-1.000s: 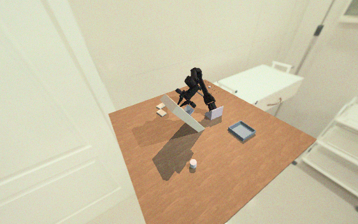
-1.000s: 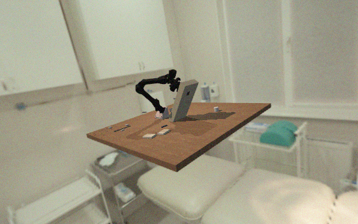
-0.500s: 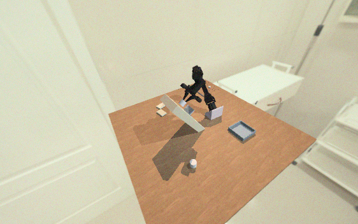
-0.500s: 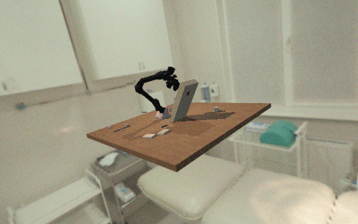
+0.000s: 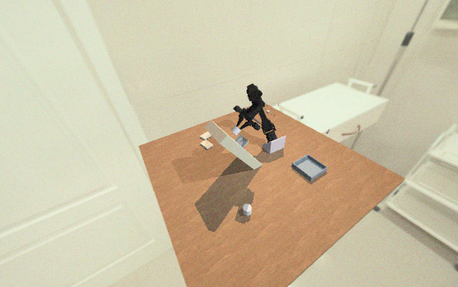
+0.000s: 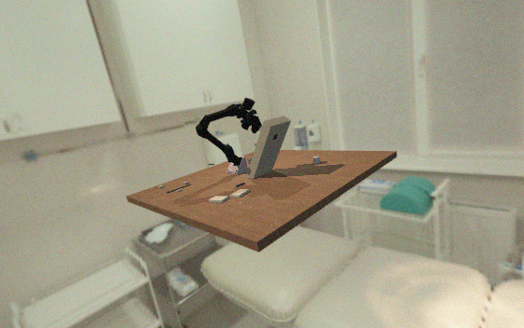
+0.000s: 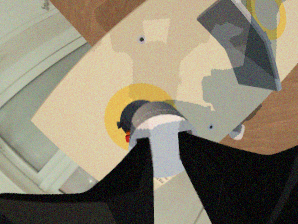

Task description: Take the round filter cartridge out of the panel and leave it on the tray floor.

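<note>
The tray is 350 mm behind my gripper tip, 300 mm to the left of it and 290 mm below it. Round my gripper tip: round grey filter cartridge 10 mm below, 10 mm ahead.
</note>
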